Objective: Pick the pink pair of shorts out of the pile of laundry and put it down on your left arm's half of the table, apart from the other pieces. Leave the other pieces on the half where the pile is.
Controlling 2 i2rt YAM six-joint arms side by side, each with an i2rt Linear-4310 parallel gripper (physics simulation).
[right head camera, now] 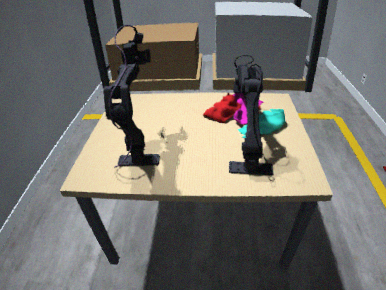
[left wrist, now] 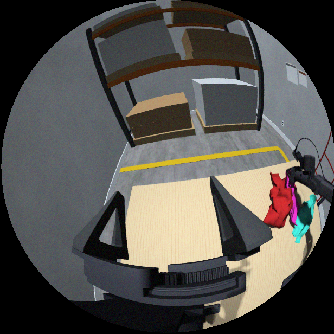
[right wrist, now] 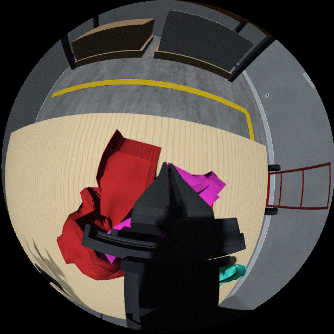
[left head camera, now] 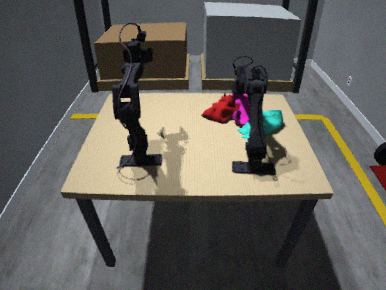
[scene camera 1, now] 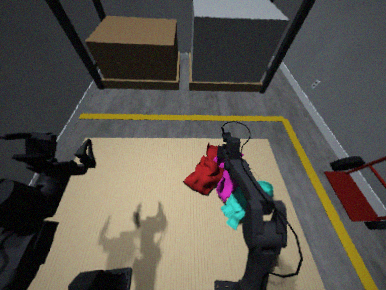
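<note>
The pink shorts (left head camera: 241, 112) (right head camera: 241, 116) (scene camera 1: 225, 186) (left wrist: 293, 207) (right wrist: 202, 187) lie bunched between a red piece (left head camera: 220, 110) (scene camera 1: 202, 176) (left wrist: 280, 202) (right wrist: 127, 182) on their left and a teal piece (left head camera: 273, 121) (scene camera 1: 233, 210) (left wrist: 303, 222) (right wrist: 232, 273) on their right. My right gripper (right wrist: 166, 166) is shut, low over the pile, with a pinch of pink cloth between its fingertips; its body hides the middle of the shorts in the right wrist view. My left gripper (left wrist: 161, 188) is wide open and empty, raised high above the left half of the table.
The wooden table (left head camera: 200, 170) (scene camera 1: 170, 265) carries both arms. Behind it stand a brown box (left head camera: 142, 50) (scene camera 1: 132, 55) and a grey box (left head camera: 250, 47) (scene camera 1: 232, 50) under a shelf rack (left wrist: 103, 75). A red cart (scene camera 1: 350, 192) stands on the floor at the right.
</note>
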